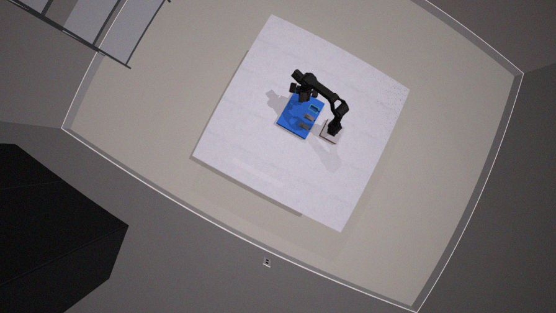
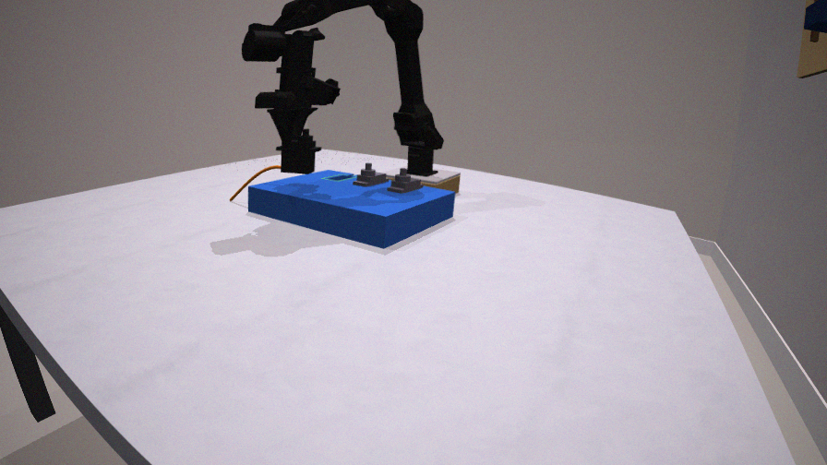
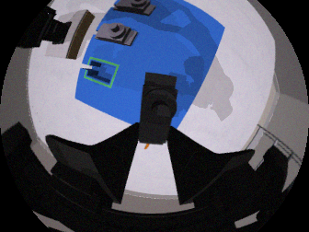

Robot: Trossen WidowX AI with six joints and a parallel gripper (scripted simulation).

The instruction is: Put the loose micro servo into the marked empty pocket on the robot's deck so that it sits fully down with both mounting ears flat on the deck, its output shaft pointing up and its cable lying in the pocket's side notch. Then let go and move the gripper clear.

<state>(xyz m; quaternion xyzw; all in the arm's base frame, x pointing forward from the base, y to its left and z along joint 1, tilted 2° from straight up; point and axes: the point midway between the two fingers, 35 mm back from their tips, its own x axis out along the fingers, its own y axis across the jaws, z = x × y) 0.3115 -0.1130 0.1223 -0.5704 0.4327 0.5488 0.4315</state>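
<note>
Right now my gripper tip is 1 cm past the blue deck, 10 cm to the right of it and 10 cm above it.
</note>
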